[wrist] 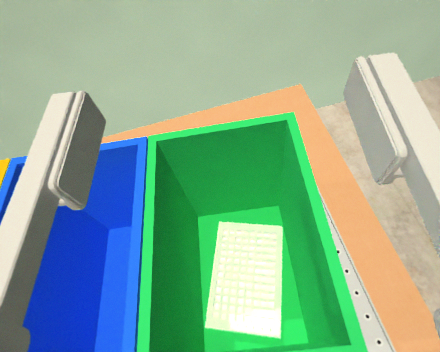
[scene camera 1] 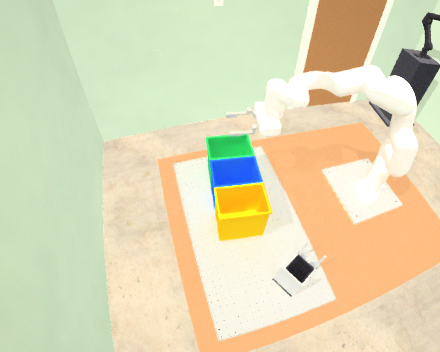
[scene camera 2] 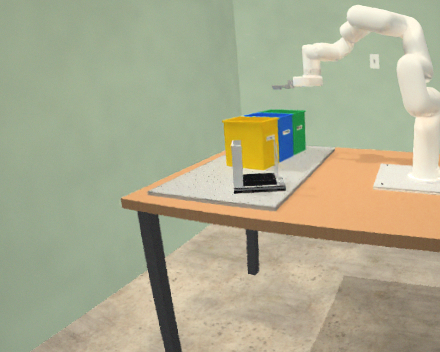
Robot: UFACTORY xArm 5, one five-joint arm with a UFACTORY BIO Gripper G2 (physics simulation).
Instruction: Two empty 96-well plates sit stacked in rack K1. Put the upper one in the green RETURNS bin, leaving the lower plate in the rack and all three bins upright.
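Seen in the pictures: hand at its tool point: (wrist: 219, 133) (scene camera 1: 233, 124) (scene camera 2: 283, 87); arm's base at its link origin: (scene camera 1: 367, 189) (scene camera 2: 424, 178).
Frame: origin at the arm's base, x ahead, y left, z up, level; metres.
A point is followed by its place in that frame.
A white 96-well plate (wrist: 247, 280) @(z 0.020, x 0.657, y -0.172 m) lies flat on the floor of the green bin (scene camera 1: 230, 148) @(z 0.109, x 0.655, y -0.228 m) (scene camera 2: 298, 144) @(z 0.042, x 0.586, y -0.155 m) (wrist: 146, 250) @(z 0.183, x 0.655, y -0.109 m). The bin is upright. A black plate (scene camera 1: 300, 268) @(z 0.037, x 0.475, y 0.323 m) (scene camera 2: 259, 179) @(z 0.035, x 0.475, y 0.345 m) sits in the rack (scene camera 1: 285, 281) @(z 0.079, x 0.554, y 0.371 m) (scene camera 2: 237, 165) @(z 0.091, x 0.512, y 0.405 m), between its uprights. My gripper (scene camera 1: 228, 124) @(z 0.294, x 0.659, y -0.177 m) (scene camera 2: 273, 87) (wrist: 228, 135) @(z 0.294, x 0.659, y -0.177 m) is open, its fingers apart with no plate between them. It is above the green bin, toward its far side in the scene camera 1 view. The blue bin (scene camera 1: 235, 171) @(z 0.109, x 0.654, y -0.096 m) (scene camera 2: 286, 145) @(z 0.060, x 0.583, y -0.038 m) (wrist: 60, 280) @(z 0.091, x 0.663, y 0.019 m) and yellow bin (scene camera 1: 241, 226) @(z 0.105, x 0.672, y 0.153 m) (scene camera 2: 250, 145) @(z 0.093, x 0.633, y 0.152 m) (wrist: 4, 167) @(z 0.183, x 0.747, y 0.032 m) stand upright.
The three bins stand in a row, close together, on a pale perforated board (scene camera 1: 240, 290) @(z 0.004, x 0.700, y 0.360 m) (scene camera 2: 200, 185) @(z 0.004, x 0.675, y 0.396 m) on the orange table (scene camera 1: 380, 240) @(z -0.010, x 0.054, y 0.265 m) (scene camera 2: 350, 200) @(z -0.009, x 0.192, y 0.291 m). The arm's base plate (scene camera 1: 345, 200) @(z 0.001, x 0.152, y 0.043 m) (scene camera 2: 387, 180) @(z 0.001, x 0.123, y 0.081 m) is at the right in both scene views.
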